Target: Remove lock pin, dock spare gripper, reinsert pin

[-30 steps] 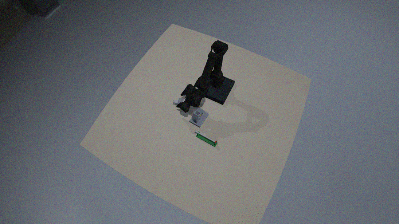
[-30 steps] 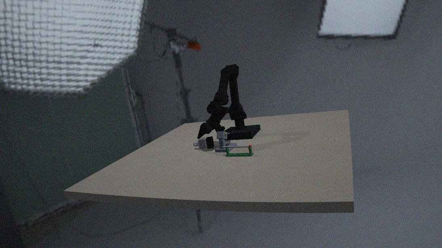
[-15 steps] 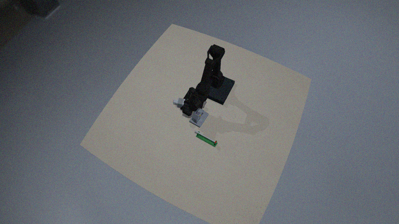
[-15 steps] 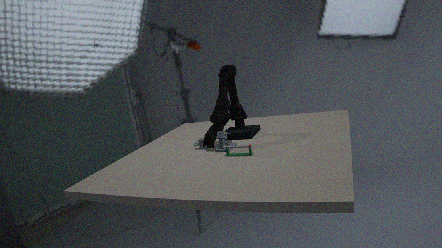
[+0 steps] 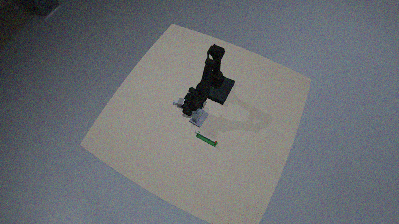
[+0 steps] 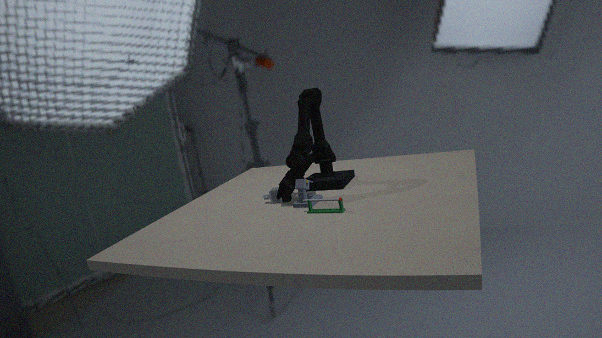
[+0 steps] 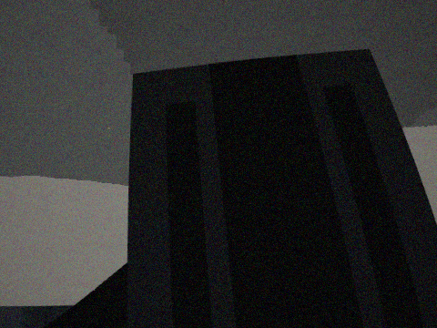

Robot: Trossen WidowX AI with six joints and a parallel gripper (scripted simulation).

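My gripper tip is 140 mm to the right of the grey mount, 40 mm short of it and 30 mm below it. The rest, counted from my gripper tip: green rack 260 mm to the left, 140 mm ahead; then spare gripper 10 mm above.
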